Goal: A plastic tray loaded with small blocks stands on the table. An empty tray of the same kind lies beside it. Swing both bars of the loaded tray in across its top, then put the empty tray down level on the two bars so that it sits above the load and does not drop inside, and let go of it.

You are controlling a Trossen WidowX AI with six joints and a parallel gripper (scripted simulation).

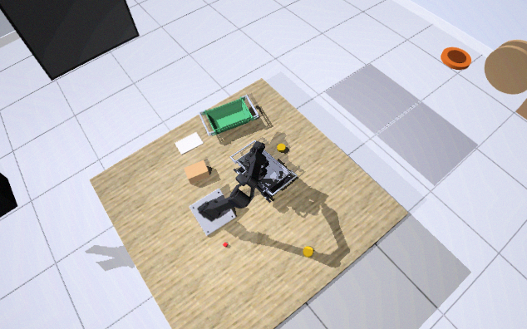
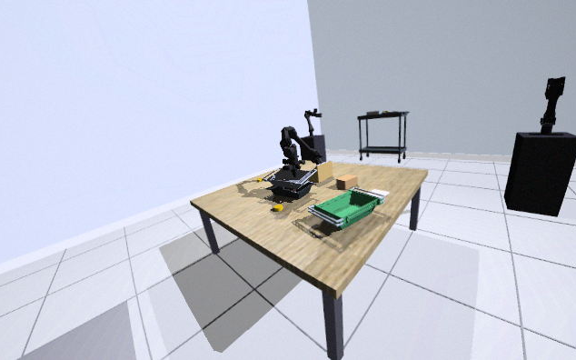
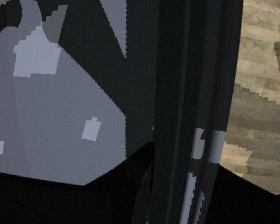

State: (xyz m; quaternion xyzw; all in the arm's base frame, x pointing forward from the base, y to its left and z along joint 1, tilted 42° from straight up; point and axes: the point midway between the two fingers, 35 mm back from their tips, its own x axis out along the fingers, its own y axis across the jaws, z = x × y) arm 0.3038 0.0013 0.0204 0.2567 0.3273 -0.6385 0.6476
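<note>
The grey tray is 7 cm ahead of my gripper tip, 1 cm to the left of it and 2 cm above it. The rest, counted from my gripper tip: tan box: 21 cm behind, 27 cm to the left, 7 cm below; small red cube: 32 cm behind, 17 cm to the right, 9 cm below; white card: 13 cm behind, 50 cm to the left, 9 cm below.
</note>
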